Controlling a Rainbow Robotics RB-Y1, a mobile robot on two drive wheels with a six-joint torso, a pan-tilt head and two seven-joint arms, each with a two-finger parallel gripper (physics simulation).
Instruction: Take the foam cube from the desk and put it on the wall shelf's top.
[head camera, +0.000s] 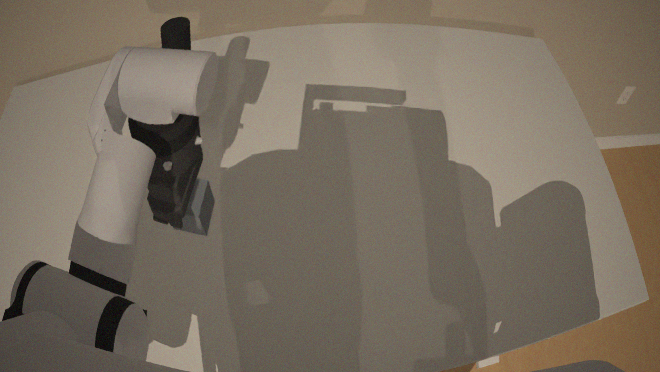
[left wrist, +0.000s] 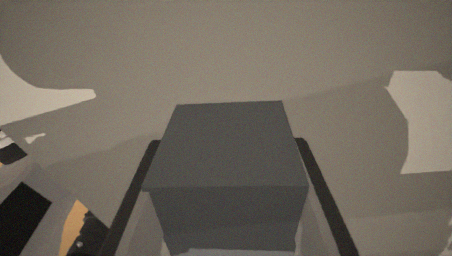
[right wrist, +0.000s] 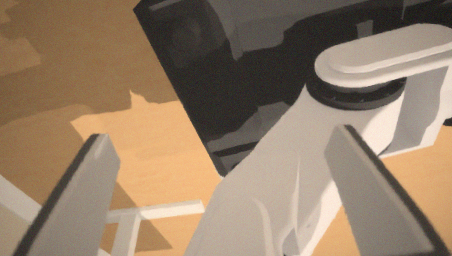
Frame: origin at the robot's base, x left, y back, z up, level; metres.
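Seen in the pictures: left gripper, fingertip midpoint: (head camera: 182, 206) (left wrist: 227, 152); right gripper, fingertip midpoint: (right wrist: 223, 143).
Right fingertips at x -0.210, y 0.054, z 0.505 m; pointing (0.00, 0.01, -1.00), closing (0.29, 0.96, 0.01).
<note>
A point is followed by its place in that frame.
The foam cube (head camera: 201, 207) @[z 0.860, x 0.051, y -0.419 m] (left wrist: 227, 150) @[z 0.844, x 0.099, y -0.452 m] is a dark blue-grey block. In the left wrist view it sits between the two fingers, which touch its two sides. My left gripper (left wrist: 227, 152) @[z 0.829, x 0.086, y -0.445 m] is shut on the foam cube. In the head camera the cube shows at the right side of the dark gripper body, over the desk (head camera: 475, 90) @[z 0.722, x -0.490, y -0.651 m]; I cannot tell exactly how high it is above the surface. My right gripper (right wrist: 223, 143) @[z 0.505, x -0.210, y 0.054 m] is open, with its fingers wide apart and no object between them. The wall shelf does not show in these views.
Large shadows lie across the desk top. A wall with a socket (head camera: 626, 95) @[z 0.404, x -1.523, y -0.834 m] is beyond the desk's right side. In the right wrist view, a white part of the robot's base (right wrist: 260, 200) and a dark panel (right wrist: 200, 65) @[z 0.191, x -0.104, y -0.004 m] are near the fingers, above a wooden floor (right wrist: 155, 165) @[z 0.002, x 0.312, y -0.348 m].
</note>
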